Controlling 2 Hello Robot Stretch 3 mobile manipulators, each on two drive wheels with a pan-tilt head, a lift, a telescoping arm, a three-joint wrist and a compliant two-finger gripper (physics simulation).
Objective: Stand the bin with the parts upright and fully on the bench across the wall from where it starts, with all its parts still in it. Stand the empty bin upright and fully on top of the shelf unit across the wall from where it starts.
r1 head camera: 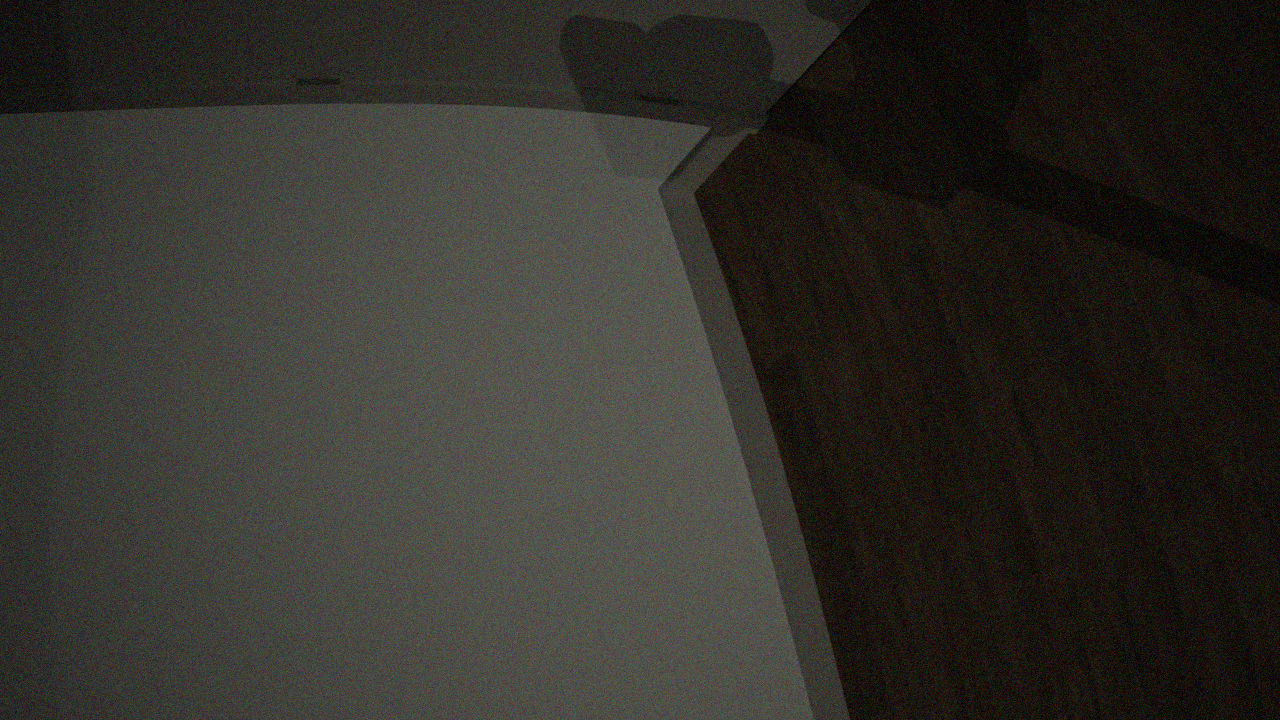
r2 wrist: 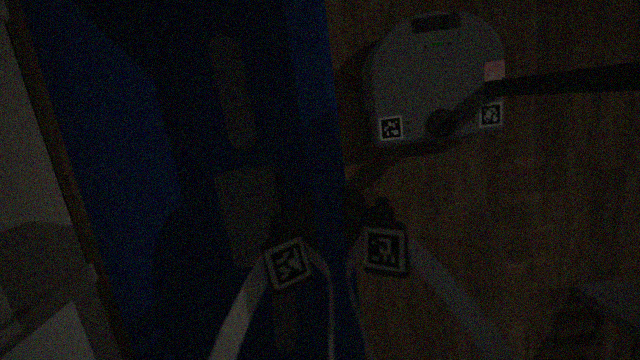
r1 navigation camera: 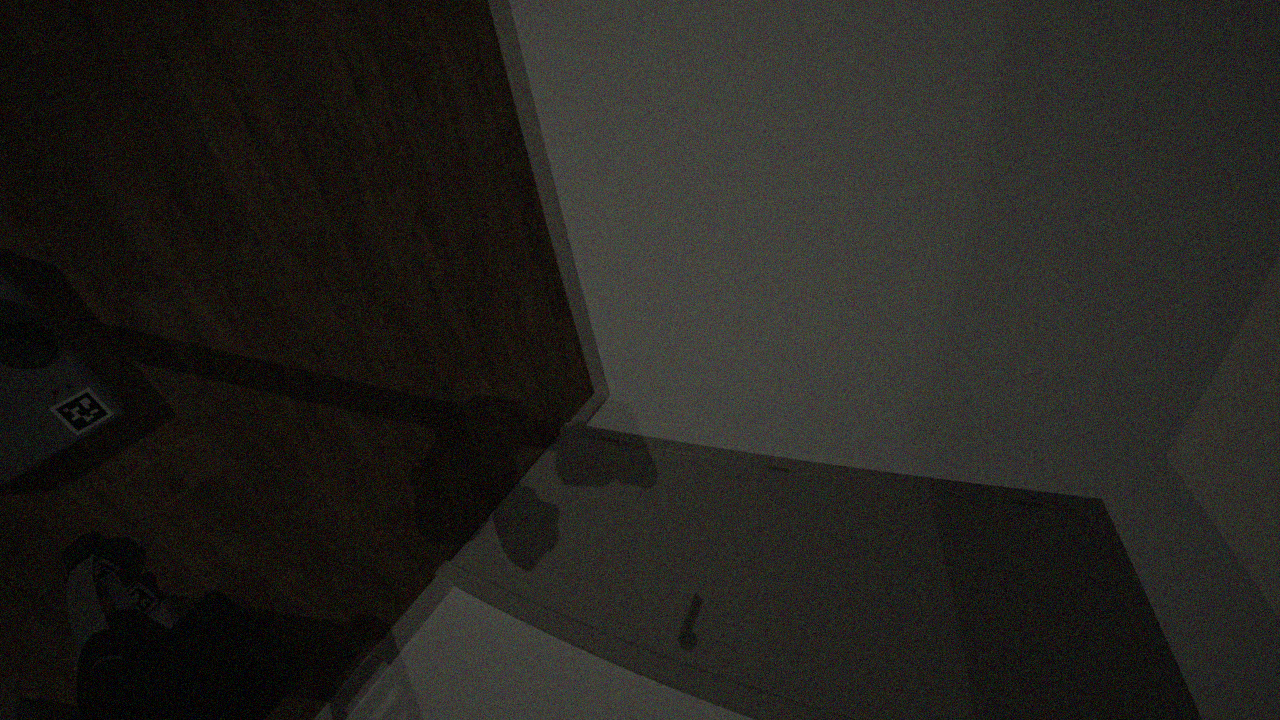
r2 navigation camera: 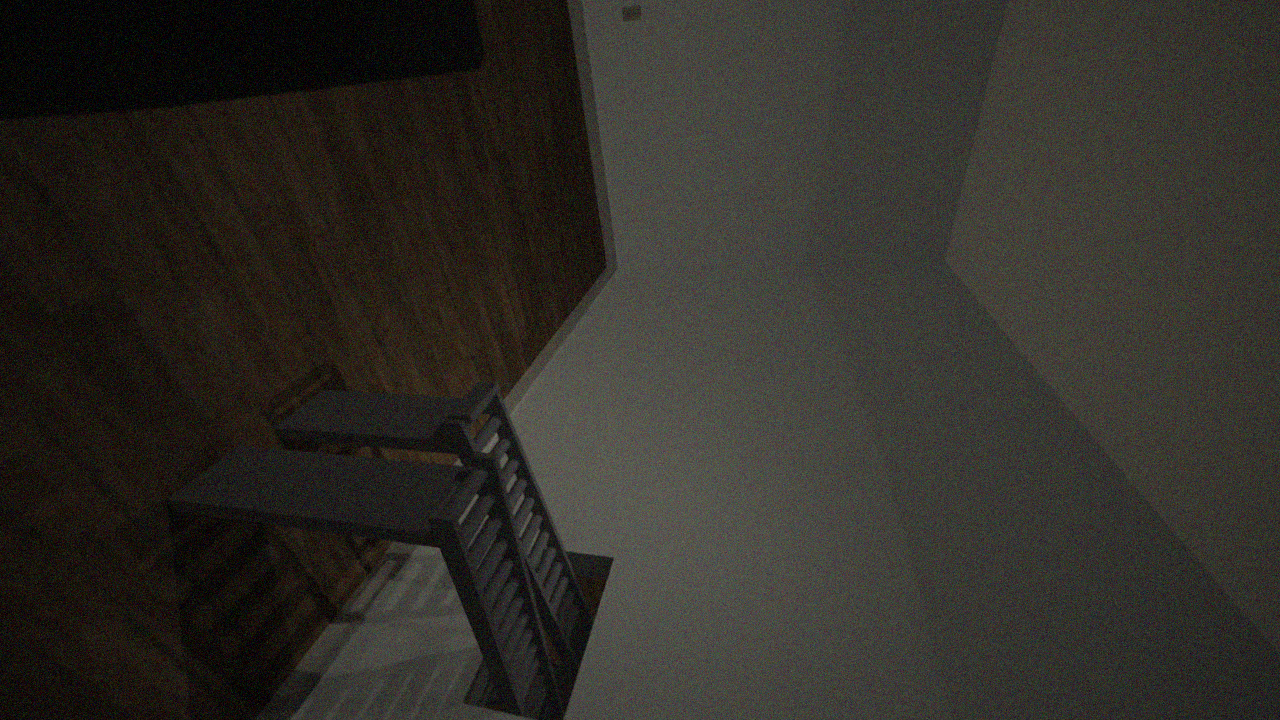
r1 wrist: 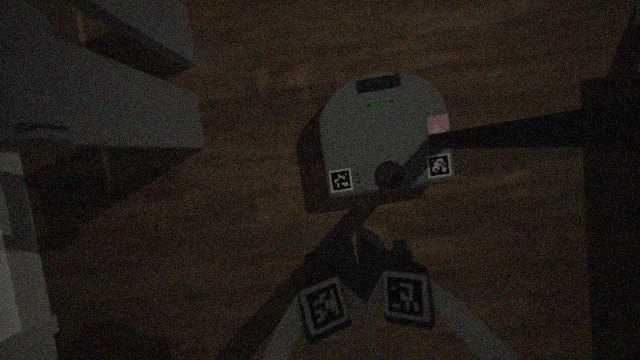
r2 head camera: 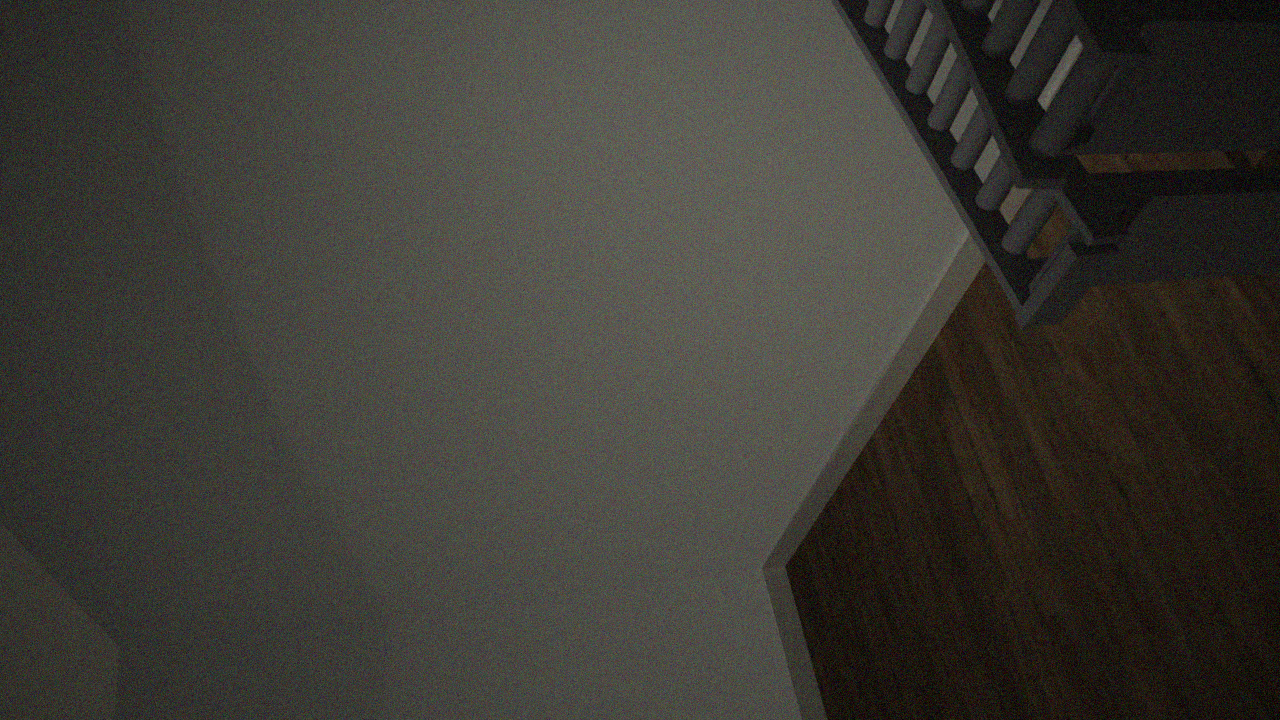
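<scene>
In the r2 wrist view a blue bin (r2 wrist: pixel 317 95) holds greyish parts (r2 wrist: pixel 234 95) (r2 wrist: pixel 246 210); its full outline and what bears it are hidden. The r2 gripper (r2 wrist: pixel 326 217) has one finger on either side of the bin's right wall and is shut on it, its fingers bowed. The r1 gripper (r1 wrist: pixel 357 260) is shut with its dark fingertips together, above the wood floor and in front of r1's base (r1 wrist: pixel 380 130). A grey slatted unit (r2 head camera: pixel 1047 259) (r2 navigation camera: pixel 358 490) stands by a wall; whether it is the bench or the shelf unit, I cannot tell. The empty bin does not show.
Grey panels (r1 wrist: pixel 140 105) stand left of r1's base in the r1 wrist view. A pale wall (r1 head camera: pixel 402 358) (r1 navigation camera: pixel 769 223) with a baseboard (r1 head camera: pixel 760 429) meets the dark wood floor (r1 head camera: pixel 1029 492). A large black shape (r2 navigation camera: pixel 223 53) lies at the top left of the r2 navigation view.
</scene>
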